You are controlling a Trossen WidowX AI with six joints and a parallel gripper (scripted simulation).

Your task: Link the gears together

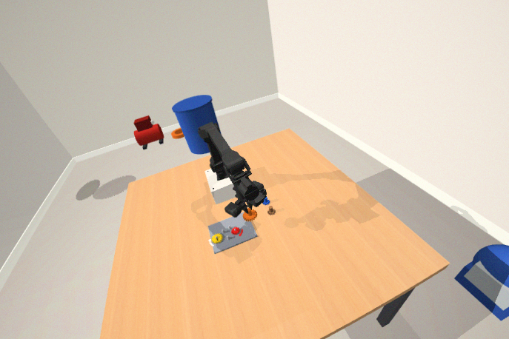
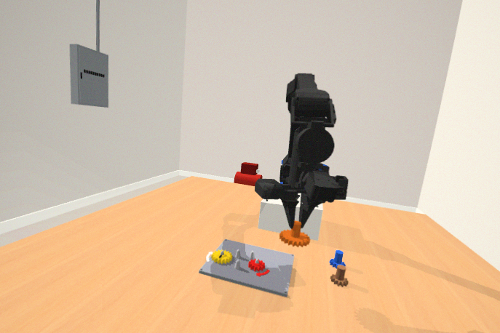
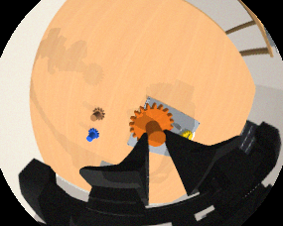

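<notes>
Now: gripper tip 130 mm above the red gear, 90 mm to the left of it and 30 mm past it. Also, from my gripper tip: brown gear: 130 mm below, 110 mm to the left, 90 mm behind; yellow gear: 180 mm to the right, 130 mm below, 10 mm behind; orange gear: 10 mm below.
</notes>
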